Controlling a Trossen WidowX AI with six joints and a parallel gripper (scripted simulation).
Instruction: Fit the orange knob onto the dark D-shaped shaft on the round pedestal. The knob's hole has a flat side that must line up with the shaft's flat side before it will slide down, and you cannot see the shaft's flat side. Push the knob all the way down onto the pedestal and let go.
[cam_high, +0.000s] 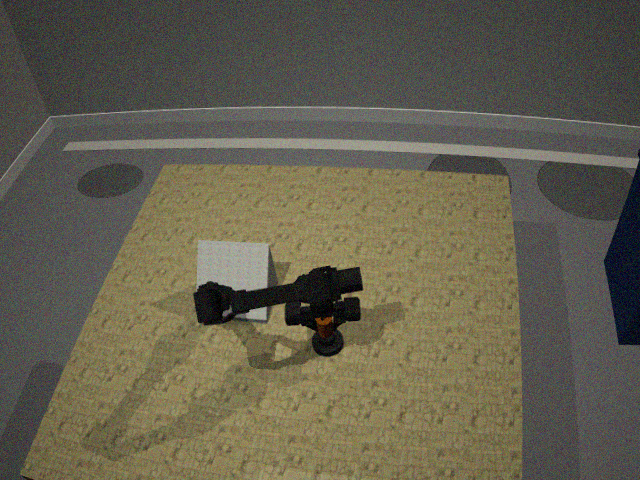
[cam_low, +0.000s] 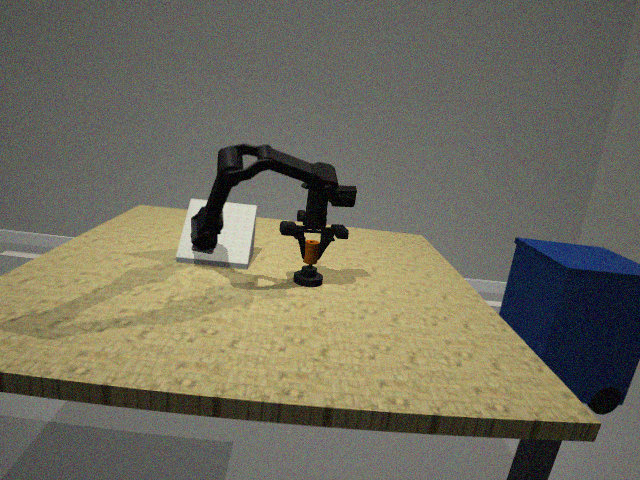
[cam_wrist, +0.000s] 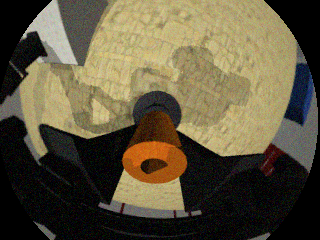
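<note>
My gripper tip is now 20 mm below the orange knob. The rest, counted from my gripper tip: round pedestal 40 mm below.
</note>
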